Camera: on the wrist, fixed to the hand. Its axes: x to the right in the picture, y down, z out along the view.
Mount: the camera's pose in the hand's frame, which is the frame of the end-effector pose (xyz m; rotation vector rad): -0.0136 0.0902 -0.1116 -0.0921 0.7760 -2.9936
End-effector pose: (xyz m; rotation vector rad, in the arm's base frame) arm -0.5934 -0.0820 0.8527 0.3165 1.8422 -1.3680
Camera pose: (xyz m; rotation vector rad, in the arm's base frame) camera -0.5791 0.0552 0.8108 1.2912 -0.5699 0.7768
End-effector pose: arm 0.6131 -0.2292 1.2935 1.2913 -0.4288 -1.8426
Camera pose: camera 0.7533 -0.2534 1.3163 -0.7949 -1.4090 0.6683
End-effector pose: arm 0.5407 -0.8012 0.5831 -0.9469 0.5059 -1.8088
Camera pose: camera 0.5073 -0.8353 0.4471 0.0842 0.4905 1.2764
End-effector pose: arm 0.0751 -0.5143 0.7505 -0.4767 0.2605 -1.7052
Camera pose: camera 0.1062 -0.5284 0.6105 -0.1162 0.0423 1.4740
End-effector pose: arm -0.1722 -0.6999 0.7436 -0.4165 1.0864 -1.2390
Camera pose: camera -0.2153 -0.6261 0.6275 0.8010 -0.0347 1.5590
